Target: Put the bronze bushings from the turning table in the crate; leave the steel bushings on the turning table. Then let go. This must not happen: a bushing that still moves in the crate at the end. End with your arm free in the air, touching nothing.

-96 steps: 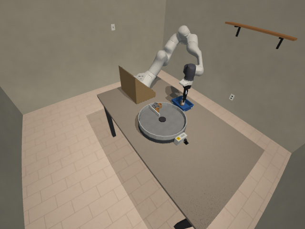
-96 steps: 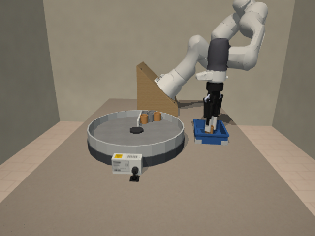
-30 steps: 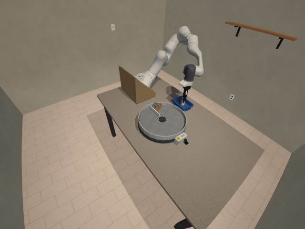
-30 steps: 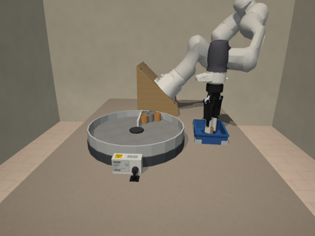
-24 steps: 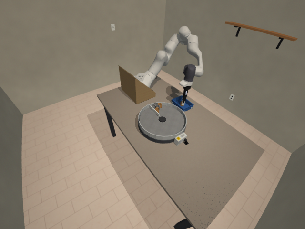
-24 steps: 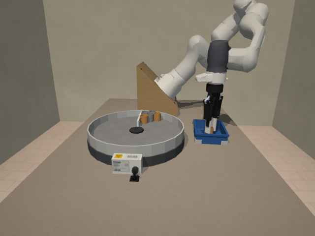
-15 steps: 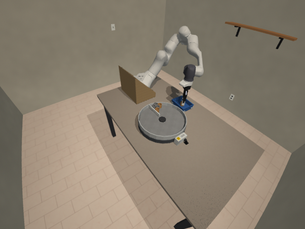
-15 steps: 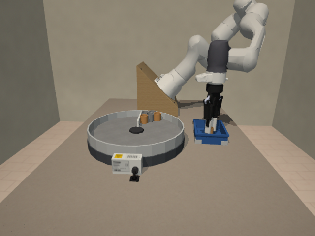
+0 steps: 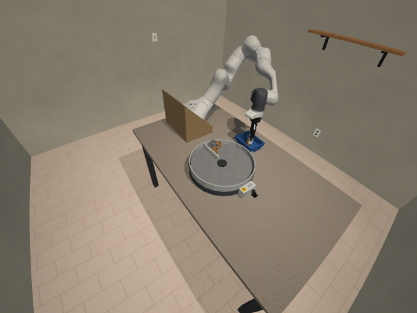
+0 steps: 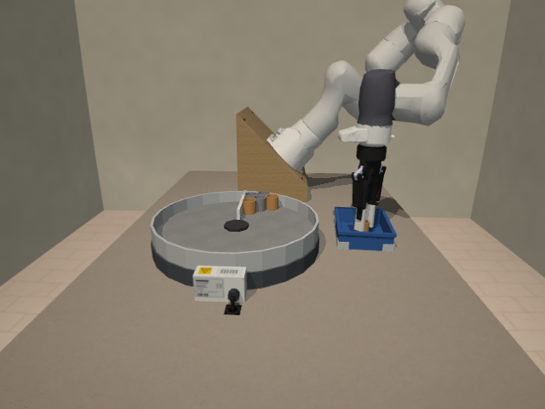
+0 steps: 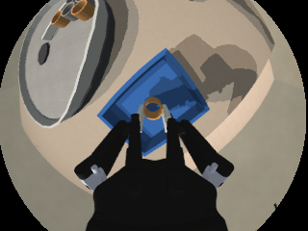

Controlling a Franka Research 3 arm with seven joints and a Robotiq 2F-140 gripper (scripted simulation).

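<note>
Now: hand 30 mm above the blue crate. Round my hand: grey turning table: 40 mm ahead, 350 mm to the right.
</note>
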